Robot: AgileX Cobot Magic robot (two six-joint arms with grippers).
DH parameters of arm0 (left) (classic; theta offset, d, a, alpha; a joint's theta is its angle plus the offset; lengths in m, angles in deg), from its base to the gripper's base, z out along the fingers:
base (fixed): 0 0 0 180
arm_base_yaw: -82.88 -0.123 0 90
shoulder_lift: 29.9 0 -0.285 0
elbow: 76.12 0 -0.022 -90
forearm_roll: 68.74 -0.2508 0 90
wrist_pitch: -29.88 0 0.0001 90
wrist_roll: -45.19 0.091 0 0
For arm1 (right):
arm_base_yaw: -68.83 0.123 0 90
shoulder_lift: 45.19 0 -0.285 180
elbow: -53.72 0 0.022 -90
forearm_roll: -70.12 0.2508 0 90
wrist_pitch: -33.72 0 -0.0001 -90
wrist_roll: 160.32 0.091 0 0
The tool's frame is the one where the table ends.
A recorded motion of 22 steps. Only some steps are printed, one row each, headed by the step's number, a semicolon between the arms.
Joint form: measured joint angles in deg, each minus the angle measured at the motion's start. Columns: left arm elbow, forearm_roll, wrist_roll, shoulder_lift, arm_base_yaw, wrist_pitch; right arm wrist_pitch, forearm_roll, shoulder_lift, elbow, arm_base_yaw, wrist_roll.
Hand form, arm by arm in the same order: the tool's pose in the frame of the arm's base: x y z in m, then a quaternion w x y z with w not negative. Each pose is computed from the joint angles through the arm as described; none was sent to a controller.
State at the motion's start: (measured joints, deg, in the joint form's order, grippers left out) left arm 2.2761 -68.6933 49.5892 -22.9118 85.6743 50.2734; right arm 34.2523 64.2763 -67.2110 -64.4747 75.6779 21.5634
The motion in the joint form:
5: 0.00 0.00 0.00 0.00 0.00 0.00; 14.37 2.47 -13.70 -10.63 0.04 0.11
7: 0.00 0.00 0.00 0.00 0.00 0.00; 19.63 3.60 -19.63 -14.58 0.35 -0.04
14: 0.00 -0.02 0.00 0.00 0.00 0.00; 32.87 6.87 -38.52 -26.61 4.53 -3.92
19: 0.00 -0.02 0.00 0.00 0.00 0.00; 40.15 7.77 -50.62 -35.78 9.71 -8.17
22: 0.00 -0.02 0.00 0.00 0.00 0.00; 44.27 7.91 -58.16 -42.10 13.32 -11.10
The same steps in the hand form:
5: 0.0528 -0.0026 0.1749 0.60331 0.04981 0.79591 0.00811; 0.1063 0.0114 0.3063 0.63036 -0.05041 0.77426 0.02507
7: 0.0528 -0.0026 0.1749 0.60331 0.04981 0.79591 0.00811; 0.1225 0.0142 0.3096 0.57979 -0.04907 0.81275 0.02963
14: 0.0528 -0.0026 0.1749 0.60331 0.04990 0.79590 0.00825; 0.1783 0.0368 0.3105 0.42735 -0.10087 0.89743 0.04260
19: 0.0528 -0.0026 0.1749 0.60331 0.04990 0.79590 0.00825; 0.2155 0.0662 0.3099 0.34460 -0.17769 0.92064 0.04573
22: 0.0528 -0.0026 0.1749 0.60331 0.04990 0.79590 0.00825; 0.2384 0.0900 0.3082 0.30034 -0.23358 0.92370 0.04485

